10 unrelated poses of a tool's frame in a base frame.
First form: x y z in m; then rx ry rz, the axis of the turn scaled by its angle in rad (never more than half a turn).
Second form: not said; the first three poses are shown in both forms.
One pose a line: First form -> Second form
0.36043 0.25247 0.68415 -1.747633 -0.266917 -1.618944 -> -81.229 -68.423 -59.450 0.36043 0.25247 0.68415
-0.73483 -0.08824 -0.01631 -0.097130 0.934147 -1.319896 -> -40.496 31.649 -93.054 -0.73483 -0.08824 -0.01631
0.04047 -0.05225 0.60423 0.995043 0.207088 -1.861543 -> 22.505 45.258 -105.459 0.04047 -0.05225 0.60423
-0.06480 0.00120 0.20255 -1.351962 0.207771 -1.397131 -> -66.310 -35.513 -69.701 -0.06480 0.00120 0.20255
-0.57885 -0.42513 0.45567 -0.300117 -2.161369 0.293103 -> -150.496 -49.805 150.251 -0.57885 -0.42513 0.45567
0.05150 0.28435 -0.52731 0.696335 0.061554 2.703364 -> 8.210 -27.435 157.334 0.05150 0.28435 -0.52731
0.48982 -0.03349 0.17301 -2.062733 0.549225 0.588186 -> -127.270 36.470 -11.271 0.48982 -0.03349 0.17301
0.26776 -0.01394 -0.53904 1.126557 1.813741 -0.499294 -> 166.574 59.028 108.685 0.26776 -0.01394 -0.53904
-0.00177 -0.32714 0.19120 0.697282 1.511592 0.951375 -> 90.650 29.984 100.812 -0.00177 -0.32714 0.19120
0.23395 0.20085 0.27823 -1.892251 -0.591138 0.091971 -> -114.094 -12.168 26.793 0.23395 0.20085 0.27823
